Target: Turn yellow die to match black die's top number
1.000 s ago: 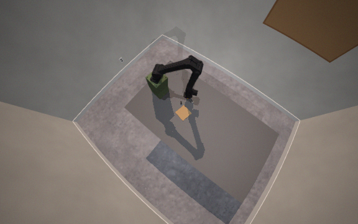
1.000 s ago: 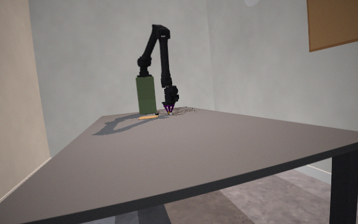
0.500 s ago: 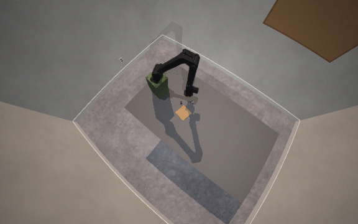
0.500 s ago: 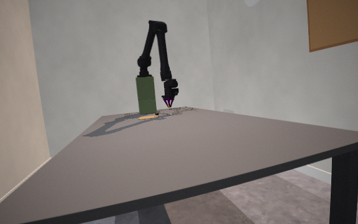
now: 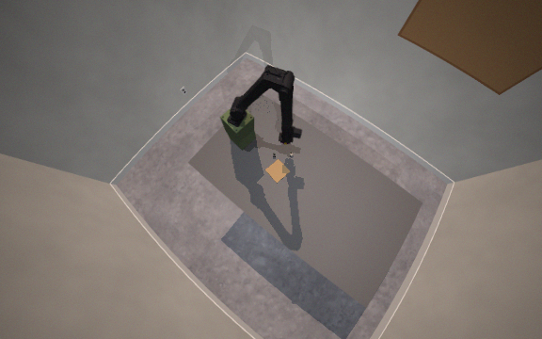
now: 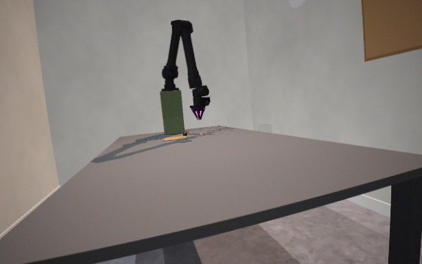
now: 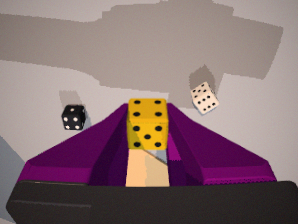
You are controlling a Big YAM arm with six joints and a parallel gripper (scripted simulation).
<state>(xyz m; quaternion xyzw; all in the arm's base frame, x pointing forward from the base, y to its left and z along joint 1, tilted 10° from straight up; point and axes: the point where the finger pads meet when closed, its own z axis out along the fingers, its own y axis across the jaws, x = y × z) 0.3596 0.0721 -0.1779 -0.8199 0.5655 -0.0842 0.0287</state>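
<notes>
Now: the orange mat 19 cm to the right of my hand, 11 cm below it and 3 cm ahead of it. Also, from my hand: white die (10 cm below, 7 cm ahead, 3 cm to the right); then black die (10 cm to the right, 10 cm below, 5 cm behind); then yellow die (right at my hand).
</notes>
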